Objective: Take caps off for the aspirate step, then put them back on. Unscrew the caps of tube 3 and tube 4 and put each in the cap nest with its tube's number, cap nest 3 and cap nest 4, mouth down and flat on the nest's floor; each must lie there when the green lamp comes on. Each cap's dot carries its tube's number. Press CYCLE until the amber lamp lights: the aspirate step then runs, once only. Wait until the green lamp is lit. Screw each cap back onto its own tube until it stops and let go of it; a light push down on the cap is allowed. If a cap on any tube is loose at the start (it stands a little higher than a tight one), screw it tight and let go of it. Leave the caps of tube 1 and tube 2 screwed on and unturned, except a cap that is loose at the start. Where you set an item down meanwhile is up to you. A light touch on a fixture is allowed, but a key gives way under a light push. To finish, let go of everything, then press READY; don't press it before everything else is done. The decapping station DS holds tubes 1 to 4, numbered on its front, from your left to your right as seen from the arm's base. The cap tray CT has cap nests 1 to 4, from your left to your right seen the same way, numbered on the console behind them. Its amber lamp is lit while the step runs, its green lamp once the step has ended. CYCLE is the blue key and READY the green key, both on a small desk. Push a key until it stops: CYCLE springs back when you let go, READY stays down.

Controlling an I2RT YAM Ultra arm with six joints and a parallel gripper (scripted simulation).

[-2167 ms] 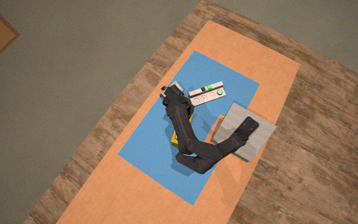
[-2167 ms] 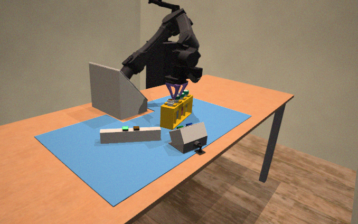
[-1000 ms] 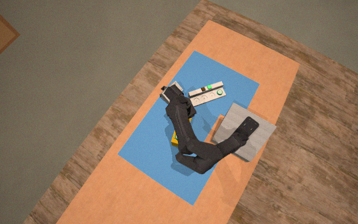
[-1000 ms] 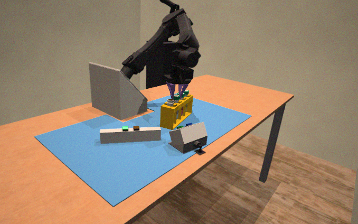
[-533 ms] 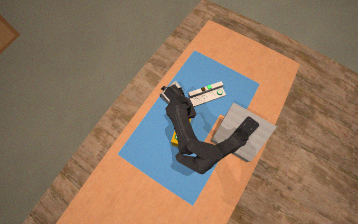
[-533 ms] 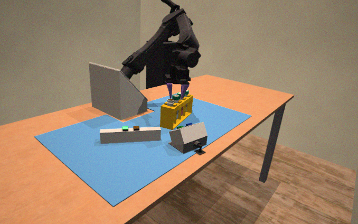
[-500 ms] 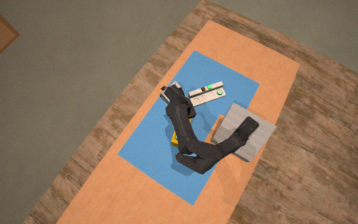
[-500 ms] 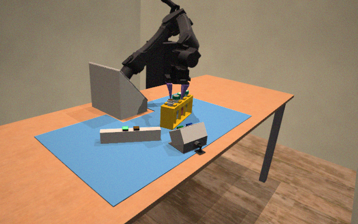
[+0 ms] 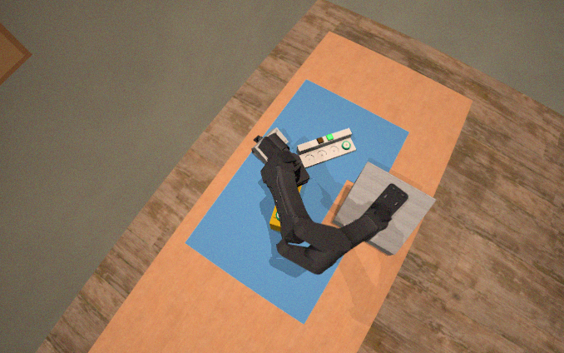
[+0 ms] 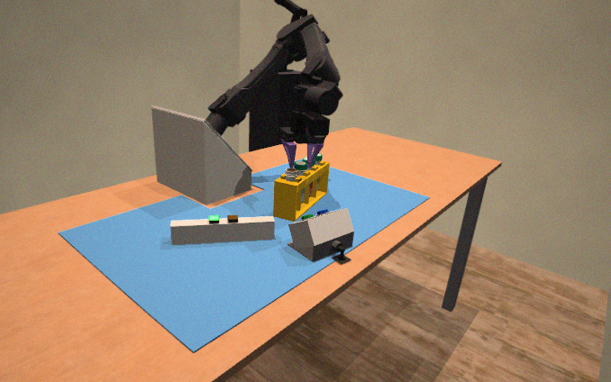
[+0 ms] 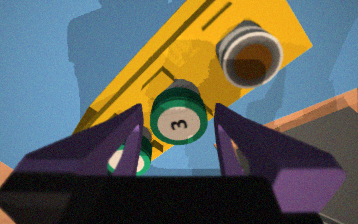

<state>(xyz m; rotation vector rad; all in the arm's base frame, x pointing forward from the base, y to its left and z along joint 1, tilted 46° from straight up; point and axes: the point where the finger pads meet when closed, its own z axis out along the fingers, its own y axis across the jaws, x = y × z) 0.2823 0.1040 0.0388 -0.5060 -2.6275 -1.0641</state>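
The cap 3 is right at my hand. The rest, counted from my hand: green key: 150 mm ahead, 130 mm to the right, 50 mm below; blue key: 160 mm ahead, 80 mm to the right, 50 mm below; cap 2: 20 mm behind, 50 mm to the left.
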